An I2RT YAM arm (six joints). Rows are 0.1 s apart.
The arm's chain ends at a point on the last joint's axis. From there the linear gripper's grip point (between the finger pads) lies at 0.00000 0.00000 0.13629 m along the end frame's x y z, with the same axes.
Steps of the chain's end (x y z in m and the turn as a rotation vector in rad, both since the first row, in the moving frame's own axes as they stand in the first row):
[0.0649 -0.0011 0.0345 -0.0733 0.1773 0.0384]
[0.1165 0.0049 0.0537 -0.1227 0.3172 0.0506]
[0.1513 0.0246 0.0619 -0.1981 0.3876 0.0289]
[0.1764 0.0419 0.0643 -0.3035 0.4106 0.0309]
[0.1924 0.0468 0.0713 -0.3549 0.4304 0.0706]
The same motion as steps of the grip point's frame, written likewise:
[0.0887 0.0093 0.0320 -0.0733 0.1773 0.0384]
[0.1585 0.0224 0.0459 -0.1227 0.3172 0.0506]
[0.2021 0.0515 0.0492 -0.1981 0.3876 0.0289]
[0.2293 0.0823 0.0469 -0.3035 0.4106 0.0309]
[0.2464 0.0947 0.0506 -0.3549 0.4304 0.0706]

